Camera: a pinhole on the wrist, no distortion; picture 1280 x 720 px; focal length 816.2 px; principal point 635.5 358.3 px. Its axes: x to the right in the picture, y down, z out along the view. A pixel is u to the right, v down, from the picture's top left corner.
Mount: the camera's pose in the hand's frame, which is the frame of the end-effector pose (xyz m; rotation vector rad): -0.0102 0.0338 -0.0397 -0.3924 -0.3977 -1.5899
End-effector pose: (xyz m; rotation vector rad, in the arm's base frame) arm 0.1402 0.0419 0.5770 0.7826 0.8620 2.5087
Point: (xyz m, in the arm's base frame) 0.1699 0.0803 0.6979
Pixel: 988.5 672.6
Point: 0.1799 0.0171 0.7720
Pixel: 607.5 509.0
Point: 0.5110 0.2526 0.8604
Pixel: 1226.7 265.5
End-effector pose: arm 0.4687 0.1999 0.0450 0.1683 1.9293 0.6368
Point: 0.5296 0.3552 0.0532
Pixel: 575.7 524.8
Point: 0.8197 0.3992 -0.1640
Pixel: 1131.7 578.9
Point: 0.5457 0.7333 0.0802
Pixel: 201.3 608.0
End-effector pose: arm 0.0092 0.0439 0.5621 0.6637 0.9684 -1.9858
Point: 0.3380 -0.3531 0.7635
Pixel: 553.7 136.2
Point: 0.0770 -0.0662 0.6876
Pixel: 1018.2 52.0
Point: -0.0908 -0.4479 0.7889
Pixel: 1109.3 560.8
